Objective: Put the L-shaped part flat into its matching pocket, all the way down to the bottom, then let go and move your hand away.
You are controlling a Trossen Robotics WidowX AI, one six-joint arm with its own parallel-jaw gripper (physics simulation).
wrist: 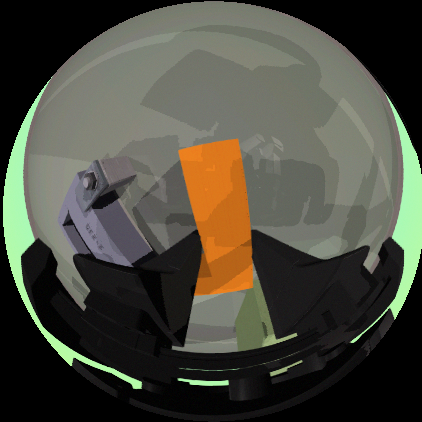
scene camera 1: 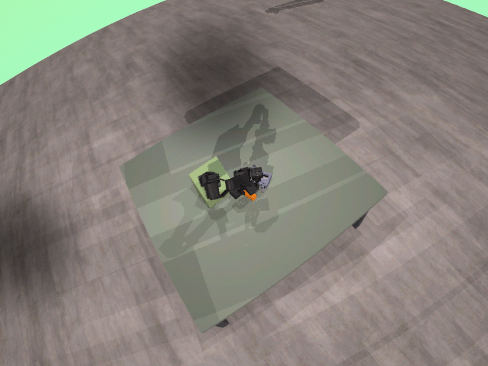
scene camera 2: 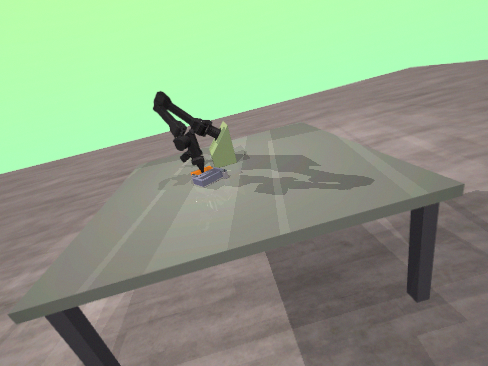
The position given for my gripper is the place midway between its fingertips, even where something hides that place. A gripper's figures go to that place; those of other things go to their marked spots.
Scene:
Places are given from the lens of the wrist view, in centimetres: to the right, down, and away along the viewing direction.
my gripper (wrist: 225,235): 1, 2, 10
orange L-shaped part (wrist: 213,172): 0, -2, 7

